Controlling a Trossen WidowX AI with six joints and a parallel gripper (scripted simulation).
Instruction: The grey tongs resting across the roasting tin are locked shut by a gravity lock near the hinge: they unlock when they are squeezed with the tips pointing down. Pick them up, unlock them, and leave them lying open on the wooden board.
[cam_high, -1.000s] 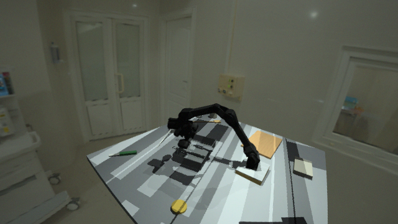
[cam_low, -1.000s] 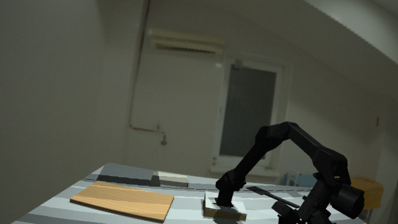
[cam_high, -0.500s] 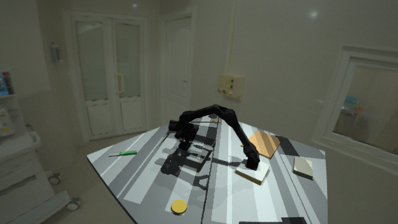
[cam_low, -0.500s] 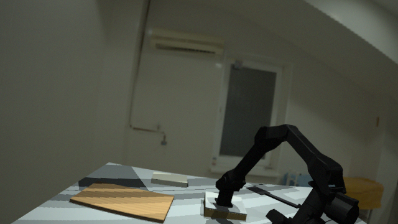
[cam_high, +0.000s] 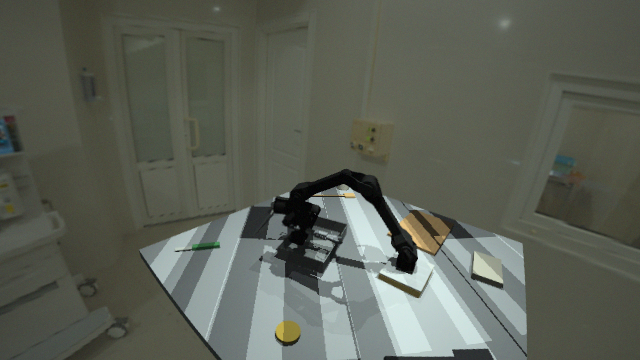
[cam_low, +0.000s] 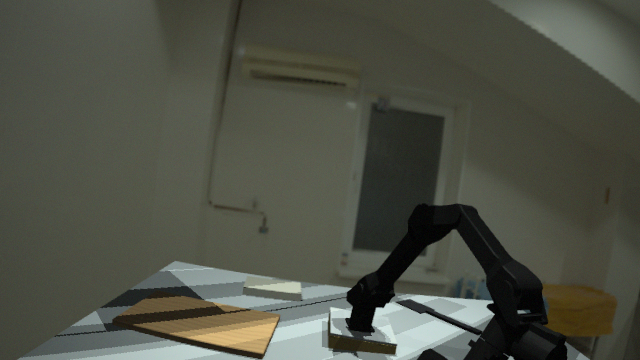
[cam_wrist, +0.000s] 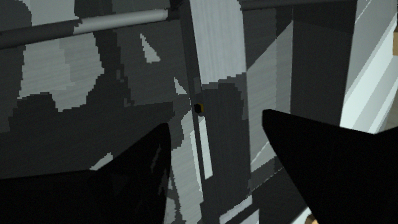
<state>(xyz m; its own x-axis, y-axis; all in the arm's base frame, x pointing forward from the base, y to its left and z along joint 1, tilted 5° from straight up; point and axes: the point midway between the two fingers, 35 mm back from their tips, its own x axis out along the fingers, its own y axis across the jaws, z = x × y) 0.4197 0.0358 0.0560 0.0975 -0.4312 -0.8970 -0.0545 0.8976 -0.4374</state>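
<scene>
Right now the roasting tin is 4 cm behind my gripper tip, 2 cm below it and 1 cm to the left of it. The rest, counted from my gripper tip: yellow disc 42 cm to the left, 20 cm behind, 3 cm below; jar 66 cm to the right, 14 cm ahead, 1 cm below; wooden board 44 cm behind, 41 cm to the right, 4 cm below.
</scene>
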